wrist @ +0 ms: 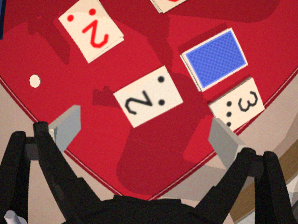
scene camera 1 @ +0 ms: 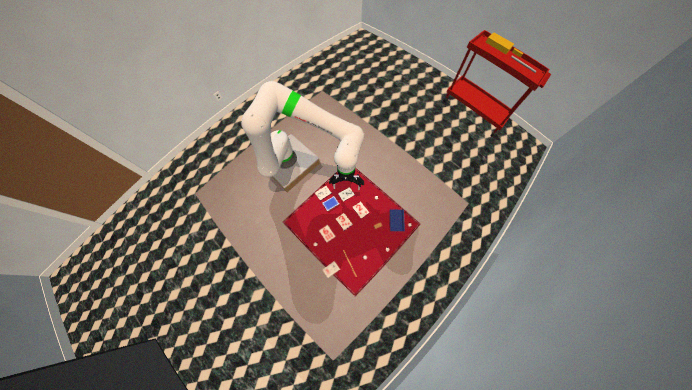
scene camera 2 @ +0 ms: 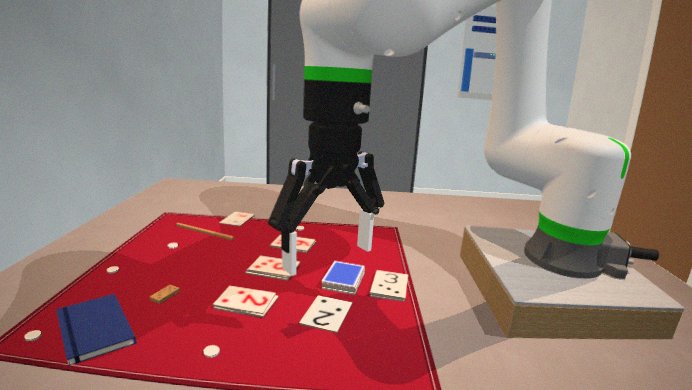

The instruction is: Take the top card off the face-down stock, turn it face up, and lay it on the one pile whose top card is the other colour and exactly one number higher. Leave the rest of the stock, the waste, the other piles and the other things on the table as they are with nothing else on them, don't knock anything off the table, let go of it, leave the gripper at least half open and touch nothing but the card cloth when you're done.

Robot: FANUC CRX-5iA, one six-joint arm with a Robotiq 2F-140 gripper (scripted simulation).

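Note:
You'd see the gripper [scene camera 2: 329,259] here, and the gripper is visible in the wrist view [wrist: 146,123] as well.

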